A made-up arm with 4 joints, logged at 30 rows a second.
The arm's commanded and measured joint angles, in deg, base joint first. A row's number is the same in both.
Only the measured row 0 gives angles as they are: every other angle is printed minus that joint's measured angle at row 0.
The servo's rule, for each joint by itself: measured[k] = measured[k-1] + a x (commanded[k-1-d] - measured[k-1]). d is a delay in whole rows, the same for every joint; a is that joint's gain. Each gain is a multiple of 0.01, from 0.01 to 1. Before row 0 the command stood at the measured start. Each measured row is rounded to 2 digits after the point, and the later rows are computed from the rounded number. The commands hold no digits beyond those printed.
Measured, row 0:
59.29 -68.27 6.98 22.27
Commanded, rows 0 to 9:
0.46 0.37 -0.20 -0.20
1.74 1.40 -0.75 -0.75
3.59 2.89 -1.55 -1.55
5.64 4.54 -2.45 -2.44
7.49 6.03 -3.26 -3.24
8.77 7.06 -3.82 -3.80
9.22 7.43 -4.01 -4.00
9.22 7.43 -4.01 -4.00
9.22 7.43 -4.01 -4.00
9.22 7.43 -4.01 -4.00
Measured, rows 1 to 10:
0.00 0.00 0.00 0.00
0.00 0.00 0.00 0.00
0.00 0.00 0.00 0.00
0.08 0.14 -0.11 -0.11
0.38 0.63 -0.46 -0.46
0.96 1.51 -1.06 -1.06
1.80 2.69 -1.82 -1.82
2.82 3.99 -2.61 -2.60
3.89 5.19 -3.28 -3.26
4.85 6.06 -3.68 -3.67
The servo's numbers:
d 3
a 0.18 0.39 0.55 0.55

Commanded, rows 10 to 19:
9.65 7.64 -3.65 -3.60
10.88 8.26 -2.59 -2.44
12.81 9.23 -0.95 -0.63
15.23 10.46 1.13 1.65
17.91 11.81 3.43 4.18
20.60 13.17 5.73 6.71
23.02 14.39 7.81 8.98
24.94 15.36 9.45 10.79
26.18 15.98 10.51 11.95
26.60 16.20 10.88 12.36
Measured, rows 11 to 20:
5.64 6.59 -3.86 -3.85
6.28 6.92 -3.94 -3.93
6.81 7.12 -3.98 -3.97
7.32 7.32 -3.80 -3.77
7.96 7.69 -3.13 -3.04
8.83 8.29 -1.93 -1.71
9.98 9.14 -0.25 0.14
11.41 10.18 1.77 2.36
13.06 11.35 3.95 4.75
14.85 12.54 6.07 7.08

